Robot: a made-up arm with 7 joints.
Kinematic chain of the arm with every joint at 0, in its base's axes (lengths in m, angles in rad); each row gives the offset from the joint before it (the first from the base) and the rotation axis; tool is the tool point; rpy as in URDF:
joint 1: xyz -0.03 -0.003 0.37 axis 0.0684 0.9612 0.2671
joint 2: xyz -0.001 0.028 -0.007 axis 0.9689 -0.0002 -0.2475
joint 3: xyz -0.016 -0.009 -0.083 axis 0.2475 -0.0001 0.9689
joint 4: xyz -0.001 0.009 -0.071 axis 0.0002 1 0
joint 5: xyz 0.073 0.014 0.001 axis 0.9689 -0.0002 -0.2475
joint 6: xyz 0.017 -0.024 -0.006 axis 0.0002 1 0
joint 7: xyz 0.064 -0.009 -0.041 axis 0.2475 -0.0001 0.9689
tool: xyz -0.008 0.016 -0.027 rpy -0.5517 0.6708 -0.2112
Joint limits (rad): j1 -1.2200..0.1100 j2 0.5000..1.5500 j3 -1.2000..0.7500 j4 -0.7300..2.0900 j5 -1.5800..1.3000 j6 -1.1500..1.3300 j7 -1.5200..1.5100
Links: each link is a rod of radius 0.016 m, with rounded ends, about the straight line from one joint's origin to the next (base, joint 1, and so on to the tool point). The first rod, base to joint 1, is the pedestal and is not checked.
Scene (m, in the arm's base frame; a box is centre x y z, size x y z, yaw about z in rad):
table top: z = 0
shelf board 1: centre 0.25 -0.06 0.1 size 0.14 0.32 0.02 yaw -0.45
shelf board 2: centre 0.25 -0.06 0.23 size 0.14 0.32 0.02 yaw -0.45
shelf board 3: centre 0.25 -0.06 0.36 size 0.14 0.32 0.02 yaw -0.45
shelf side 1: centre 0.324 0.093 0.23 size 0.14 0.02 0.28 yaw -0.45
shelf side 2: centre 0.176 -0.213 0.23 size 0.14 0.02 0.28 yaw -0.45
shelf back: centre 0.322 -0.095 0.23 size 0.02 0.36 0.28 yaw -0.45
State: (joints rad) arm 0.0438 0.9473 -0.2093 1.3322 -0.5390 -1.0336 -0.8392
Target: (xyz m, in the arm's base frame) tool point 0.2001 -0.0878 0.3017
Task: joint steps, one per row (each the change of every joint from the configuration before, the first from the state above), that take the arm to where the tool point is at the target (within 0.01 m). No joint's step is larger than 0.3 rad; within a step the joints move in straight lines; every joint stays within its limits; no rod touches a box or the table.
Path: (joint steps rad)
1: -0.0518 0.1243 0.0705 -0.2602 0.1271 -0.0291 0.0607
2: -0.0518 0.1242 0.0706 -0.2602 0.1272 -0.0291 0.0608
3: -0.0518 0.1243 0.0705 -0.2601 0.1271 -0.0291 0.0607
4: -0.0518 0.1243 0.0705 -0.2602 0.1272 -0.0291 0.0608
5: -0.1833 -0.2361 -0.2232 0.0112 -0.0907 0.0000 -0.0910
6: -0.1833 -0.2361 -0.2233 0.0113 -0.0907 0.0000 -0.0910
7: -0.1833 -0.2361 -0.2232 0.0112 -0.0907 0.0000 -0.0909
8: -0.1833 -0.2361 -0.2233 0.0113 -0.0906 0.0000 -0.0910

